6 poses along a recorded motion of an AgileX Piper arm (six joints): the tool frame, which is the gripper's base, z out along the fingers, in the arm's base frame.
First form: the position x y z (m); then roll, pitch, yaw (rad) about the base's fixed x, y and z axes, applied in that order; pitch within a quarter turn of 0, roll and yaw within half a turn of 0.
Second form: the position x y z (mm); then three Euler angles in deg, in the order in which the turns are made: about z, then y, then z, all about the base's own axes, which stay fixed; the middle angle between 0 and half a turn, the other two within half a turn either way. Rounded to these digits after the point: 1 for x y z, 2 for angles.
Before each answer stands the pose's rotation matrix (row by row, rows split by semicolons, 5 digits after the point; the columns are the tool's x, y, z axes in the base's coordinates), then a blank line. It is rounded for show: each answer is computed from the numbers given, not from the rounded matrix.
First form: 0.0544 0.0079 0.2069 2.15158 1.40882 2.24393
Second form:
-0.10054 -0.08540 0.99126; 0.12609 0.98718 0.09783; -0.98691 0.13483 -0.08848

54.4 7.9 206.9 7.78 95.08 5.64
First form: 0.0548 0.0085 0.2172 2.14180 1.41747 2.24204
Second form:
-0.09499 -0.09393 0.99104; 0.11959 0.98725 0.10504; -0.98827 0.12850 -0.08255

54.8 8.5 217.2 7.41 94.73 6.05
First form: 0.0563 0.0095 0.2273 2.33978 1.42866 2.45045
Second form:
-0.10915 -0.10486 0.98848; 0.09030 0.98926 0.11491; -0.98992 0.10180 -0.09851

56.3 9.5 227.3 5.87 95.65 6.63
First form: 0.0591 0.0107 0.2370 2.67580 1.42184 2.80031
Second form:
-0.13985 -0.11950 0.98294; 0.04967 0.99059 0.12750; -0.98893 0.06665 -0.13260

59.1 10.7 237.0 3.86 97.62 7.39
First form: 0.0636 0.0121 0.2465 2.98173 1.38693 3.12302
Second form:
-0.18280 -0.13814 0.97340; 0.00340 0.98999 0.14113; -0.98314 0.02910 -0.18050

63.6 12.1 246.5 1.70 100.40 8.25
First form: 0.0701 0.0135 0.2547 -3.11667 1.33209 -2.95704
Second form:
-0.23243 -0.15965 0.95942; -0.04339 0.98716 0.15375; -0.97164 -0.00589 -0.23637

70.1 13.5 254.7 -0.35 103.67 9.10
